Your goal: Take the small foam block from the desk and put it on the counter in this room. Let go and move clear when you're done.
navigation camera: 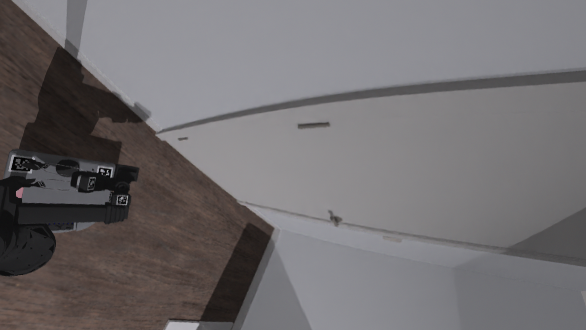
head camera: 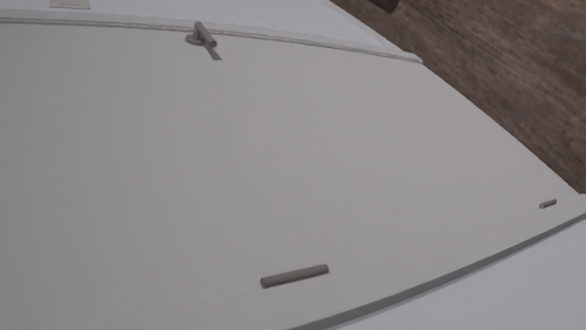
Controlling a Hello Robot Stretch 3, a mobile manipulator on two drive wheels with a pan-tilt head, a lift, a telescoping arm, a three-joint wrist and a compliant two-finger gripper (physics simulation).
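Pixels of known places: gripper, fingertip midpoint: (navigation camera: 20, 172); robot's base at its link origin: (navigation camera: 68, 167).
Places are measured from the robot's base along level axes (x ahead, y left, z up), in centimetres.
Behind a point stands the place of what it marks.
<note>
The small foam block, the desk and the counter do not show in either view. My gripper (navigation camera: 38, 174) is at the left of the navigation view, folded back over the robot's base. It is small and dark there, its two fingers look spread apart, and I see no object between them. The gripper does not show in the head view.
A pale closed door (head camera: 300, 150) {x 11.7, y -64.3, z 87.1 cm} (navigation camera: 400, 165) {x 15.2, y -57.8, z 123.9 cm} with a lever handle (head camera: 204, 35) {x -10.2, y -96.0, z 93.3 cm} (navigation camera: 335, 218) {x -9.5, y -102.3, z 91.4 cm} and hinges stands in front of the base. White walls (head camera: 525, 295) {x 32.2, y -29.9, z 61.7 cm} (navigation camera: 225, 50) {x 36.8, y -21.2, z 87.0 cm} flank it. Dark wood floor (head camera: 500, 65) {x -12.8, y -75.4, z 0.0 cm} (navigation camera: 175, 240) {x -41.0, y -59.0, z 0.1 cm} runs along its foot.
</note>
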